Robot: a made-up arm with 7 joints.
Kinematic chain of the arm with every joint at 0, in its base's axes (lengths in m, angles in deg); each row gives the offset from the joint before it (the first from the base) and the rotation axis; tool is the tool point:
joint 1: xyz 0 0 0.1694 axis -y
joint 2: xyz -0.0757 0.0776 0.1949 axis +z
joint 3: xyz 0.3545 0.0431 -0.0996 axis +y
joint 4: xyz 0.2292 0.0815 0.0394 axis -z
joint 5: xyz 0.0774 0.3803 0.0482 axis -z
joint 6: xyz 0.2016 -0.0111 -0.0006 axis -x
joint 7: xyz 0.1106 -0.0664 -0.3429 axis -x
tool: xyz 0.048 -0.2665 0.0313
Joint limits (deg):
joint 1: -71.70..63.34
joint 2: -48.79..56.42
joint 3: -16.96..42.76
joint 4: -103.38..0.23
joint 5: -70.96..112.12
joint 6: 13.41..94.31
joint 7: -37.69..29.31
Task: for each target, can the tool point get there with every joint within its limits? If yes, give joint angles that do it. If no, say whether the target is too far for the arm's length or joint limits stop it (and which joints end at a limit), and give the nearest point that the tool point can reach.
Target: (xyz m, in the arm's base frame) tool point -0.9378 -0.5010 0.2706
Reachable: no: joint limits stop it (at a limit: joint 1, joint 2, joint 3, joint 4, joint 5, joint 6) | nearest point -0.5434 -0.4513 0.2813 | short by 0.398 m
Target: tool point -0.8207 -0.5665 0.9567
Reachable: no: joint limits stop it (at a limit: joint 1, joint 2, joint 3, joint 4, joint 6) | nearest point -0.4032 -0.5041 0.8912 | short by 0.427 m
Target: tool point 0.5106 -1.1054 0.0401
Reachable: no: joint limits stop it (at a limit: joint 2, joint 4, joint 7) | nearest point 0.5855 -0.7602 0.0211 | short by 0.354 m
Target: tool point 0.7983 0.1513 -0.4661
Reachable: yes | joints -45.56 -30.37 28.28 -61.71 -14.71 71.29 -11.75
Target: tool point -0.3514 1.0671 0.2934
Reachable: yes | joints 50.73 46.53 1.59 -68.10 -24.48 66.07 -0.44
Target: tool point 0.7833 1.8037 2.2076
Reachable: no: too far | nearest point 0.4018 0.9933 1.2148 | short by 1.337 m
